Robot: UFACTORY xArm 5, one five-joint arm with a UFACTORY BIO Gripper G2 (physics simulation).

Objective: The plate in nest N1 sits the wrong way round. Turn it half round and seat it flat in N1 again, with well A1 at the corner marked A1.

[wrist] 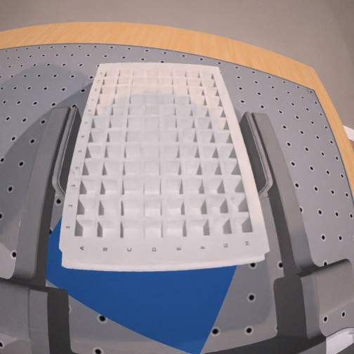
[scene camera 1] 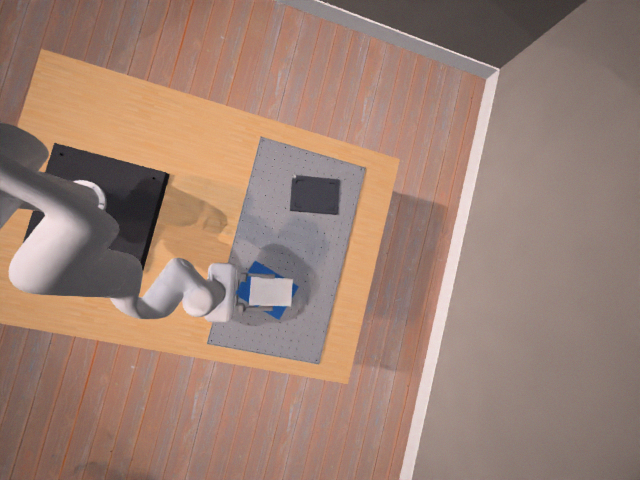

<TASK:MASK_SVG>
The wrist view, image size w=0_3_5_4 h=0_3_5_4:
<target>my gripper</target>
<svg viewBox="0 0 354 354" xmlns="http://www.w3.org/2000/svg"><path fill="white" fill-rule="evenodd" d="M244 112L238 125L247 150L258 199L260 201L263 197L268 197L284 274L284 277L278 277L273 282L277 334L263 341L203 354L354 354L354 327L344 327L324 336L320 331L319 321L320 317L354 301L352 265L348 258L322 266L315 265L312 261L294 185L267 114ZM77 106L72 106L71 110L70 107L53 107L27 185L20 220L13 275L8 279L0 277L0 333L31 342L32 354L80 354L72 352L70 348L67 291L65 289L45 286L48 235L53 199L58 198L60 202L64 202L67 178L81 123Z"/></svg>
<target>white well plate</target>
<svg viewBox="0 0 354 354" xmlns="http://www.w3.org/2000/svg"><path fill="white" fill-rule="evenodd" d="M99 63L81 118L67 178L58 248L62 251L61 265L65 268L84 270L163 271L215 268L254 263L265 259L264 254L269 251L268 239L254 176L251 171L240 127L218 67L185 63Z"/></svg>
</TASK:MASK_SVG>
